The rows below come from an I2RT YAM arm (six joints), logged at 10 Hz.
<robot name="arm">
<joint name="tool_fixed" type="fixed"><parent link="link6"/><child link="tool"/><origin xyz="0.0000 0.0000 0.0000" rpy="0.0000 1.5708 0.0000"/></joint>
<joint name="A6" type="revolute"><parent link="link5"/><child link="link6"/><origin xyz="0.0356 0.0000 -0.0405"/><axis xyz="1 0 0"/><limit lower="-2.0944" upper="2.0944"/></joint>
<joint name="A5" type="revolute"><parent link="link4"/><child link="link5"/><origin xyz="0.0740 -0.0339 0.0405"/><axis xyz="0 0 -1"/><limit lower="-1.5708" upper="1.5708"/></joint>
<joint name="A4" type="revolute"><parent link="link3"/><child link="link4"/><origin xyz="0.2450 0.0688 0.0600"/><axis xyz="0 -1 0"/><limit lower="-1.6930" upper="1.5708"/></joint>
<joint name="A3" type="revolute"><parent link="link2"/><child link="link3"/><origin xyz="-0.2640 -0.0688 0.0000"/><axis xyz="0 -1 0"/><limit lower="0.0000" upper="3.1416"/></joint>
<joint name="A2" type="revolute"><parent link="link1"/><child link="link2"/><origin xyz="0.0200 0.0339 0.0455"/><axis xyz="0 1 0"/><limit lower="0.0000" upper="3.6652"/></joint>
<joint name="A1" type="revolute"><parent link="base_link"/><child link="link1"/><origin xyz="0.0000 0.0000 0.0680"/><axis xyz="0 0 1"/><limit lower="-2.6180" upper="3.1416"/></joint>
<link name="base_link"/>
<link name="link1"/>
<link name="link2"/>
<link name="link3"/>
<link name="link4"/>
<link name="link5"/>
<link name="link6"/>
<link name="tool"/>
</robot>
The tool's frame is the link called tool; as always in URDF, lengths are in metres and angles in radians.
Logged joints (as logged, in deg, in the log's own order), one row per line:
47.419 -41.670 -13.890 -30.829 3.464 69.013
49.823 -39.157 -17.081 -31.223 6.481 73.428
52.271 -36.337 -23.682 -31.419 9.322 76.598
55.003 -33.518 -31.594 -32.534 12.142 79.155
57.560 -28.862 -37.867 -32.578 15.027 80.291
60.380 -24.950 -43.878 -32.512 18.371 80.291
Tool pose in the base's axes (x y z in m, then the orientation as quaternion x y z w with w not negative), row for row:
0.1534 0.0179 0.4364 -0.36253 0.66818 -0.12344 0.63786
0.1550 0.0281 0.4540 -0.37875 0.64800 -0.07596 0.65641
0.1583 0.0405 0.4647 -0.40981 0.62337 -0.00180 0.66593
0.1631 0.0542 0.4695 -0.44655 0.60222 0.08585 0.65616
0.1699 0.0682 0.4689 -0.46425 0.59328 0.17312 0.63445
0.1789 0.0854 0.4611 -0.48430 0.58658 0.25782 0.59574
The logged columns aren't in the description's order. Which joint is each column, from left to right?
Columns, left to right: A2, A6, A5, A4, A1, A3.
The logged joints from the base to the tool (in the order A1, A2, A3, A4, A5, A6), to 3 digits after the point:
3.464 47.419 69.013 -30.829 -13.890 -41.670
6.481 49.823 73.428 -31.223 -17.081 -39.157
9.322 52.271 76.598 -31.419 -23.682 -36.337
12.142 55.003 79.155 -32.534 -31.594 -33.518
15.027 57.560 80.291 -32.578 -37.867 -28.862
18.371 60.380 80.291 -32.512 -43.878 -24.950

